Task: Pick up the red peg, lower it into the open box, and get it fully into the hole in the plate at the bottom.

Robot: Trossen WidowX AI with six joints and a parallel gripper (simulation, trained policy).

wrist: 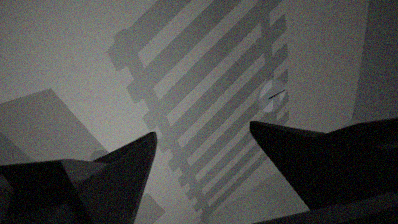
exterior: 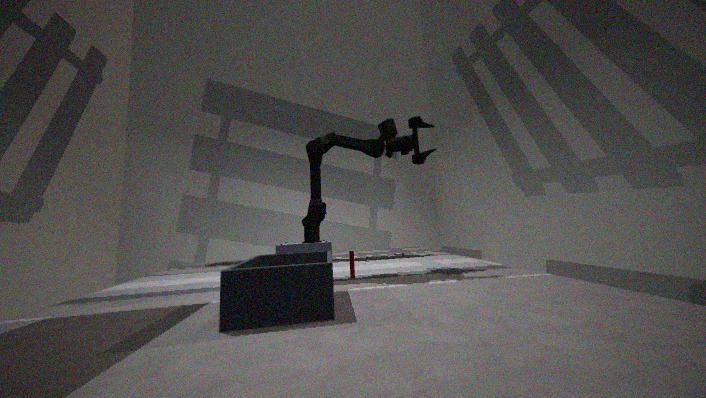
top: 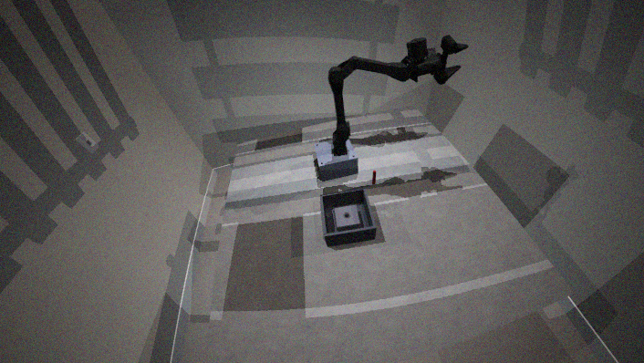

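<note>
The red peg is 46 cm below my gripper tip, 37 cm to the right of it and 16 cm ahead of it. Also, from my gripper tip: dark box: 51 cm to the right, 48 cm below, 37 cm ahead; then light grey plate: 51 cm to the right, 46 cm below, 37 cm ahead.
</note>
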